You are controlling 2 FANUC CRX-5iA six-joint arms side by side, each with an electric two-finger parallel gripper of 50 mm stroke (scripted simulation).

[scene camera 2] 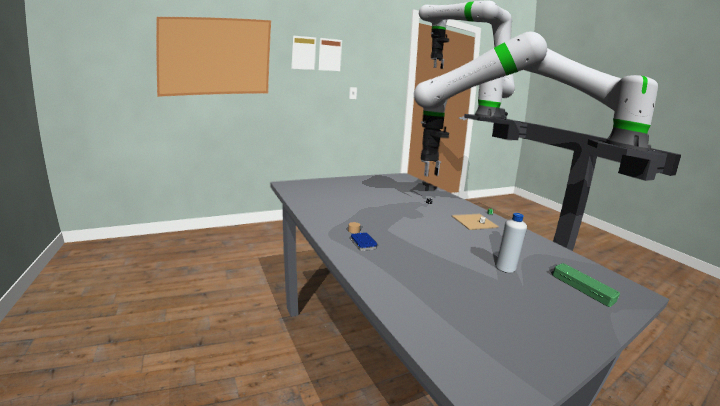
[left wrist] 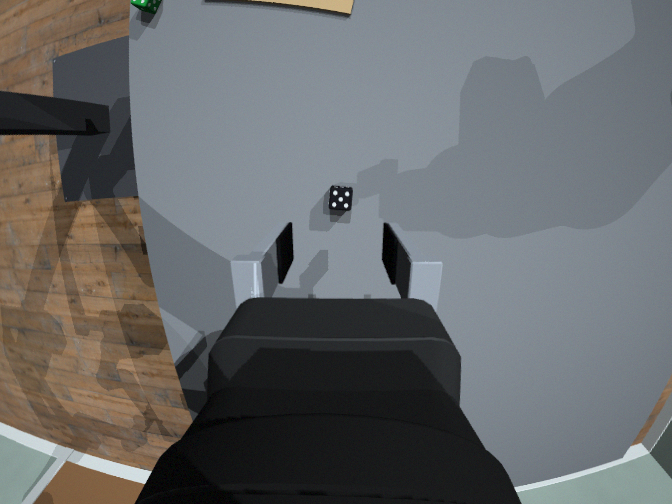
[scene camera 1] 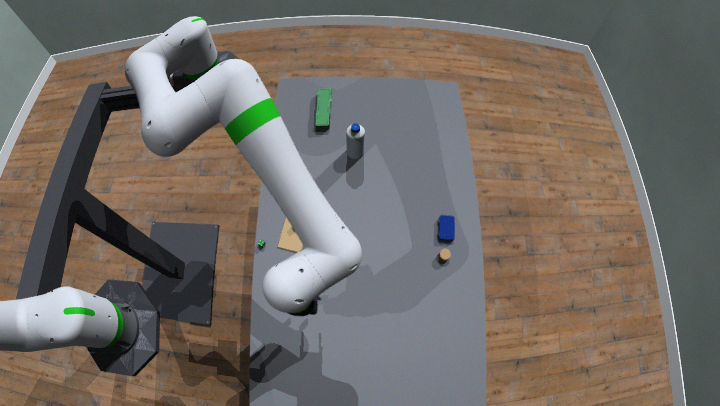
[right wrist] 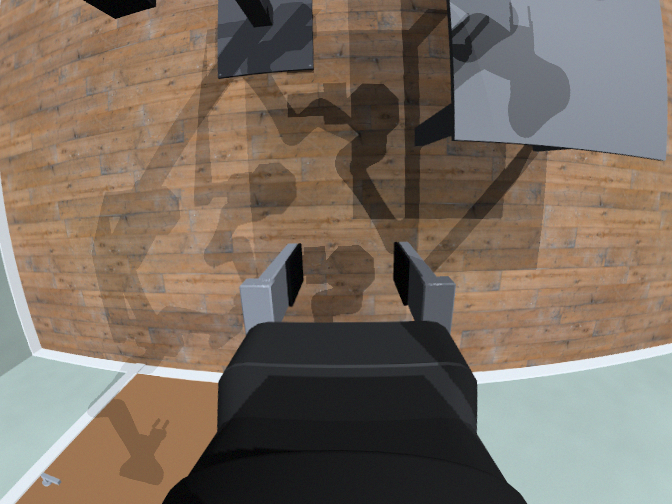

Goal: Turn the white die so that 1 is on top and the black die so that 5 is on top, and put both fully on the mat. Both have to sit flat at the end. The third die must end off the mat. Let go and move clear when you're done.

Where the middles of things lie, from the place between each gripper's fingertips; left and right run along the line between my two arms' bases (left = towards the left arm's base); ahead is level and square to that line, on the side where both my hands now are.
Now: left hand 60 cm to the right of the white bottle (scene camera 2: 514,232), 6 cm above it and 5 cm short of it. Round my left hand: green box (scene camera 2: 606,295) 78 cm to the left, 13 cm below, 12 cm behind.
